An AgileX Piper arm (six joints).
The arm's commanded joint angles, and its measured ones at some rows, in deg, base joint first. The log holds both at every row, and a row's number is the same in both.
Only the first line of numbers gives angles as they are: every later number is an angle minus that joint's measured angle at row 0.
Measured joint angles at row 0: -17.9 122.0 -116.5 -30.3 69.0 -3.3
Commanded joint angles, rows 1 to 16: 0.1 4.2 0.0 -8.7 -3.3 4.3; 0.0 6.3 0.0 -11.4 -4.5 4.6; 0.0 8.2 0.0 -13.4 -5.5 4.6; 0.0 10.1 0.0 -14.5 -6.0 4.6; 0.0 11.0 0.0 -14.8 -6.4 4.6; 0.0 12.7 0.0 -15.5 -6.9 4.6; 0.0 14.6 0.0 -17.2 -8.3 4.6; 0.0 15.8 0.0 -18.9 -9.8 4.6; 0.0 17.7 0.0 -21.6 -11.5 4.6; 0.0 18.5 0.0 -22.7 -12.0 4.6; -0.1 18.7 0.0 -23.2 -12.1 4.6; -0.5 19.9 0.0 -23.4 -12.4 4.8; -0.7 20.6 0.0 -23.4 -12.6 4.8; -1.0 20.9 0.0 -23.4 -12.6 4.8; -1.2 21.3 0.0 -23.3 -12.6 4.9; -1.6 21.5 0.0 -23.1 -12.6 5.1
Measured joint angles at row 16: -0.7 20.8 0.0 -22.8 -12.4 4.6
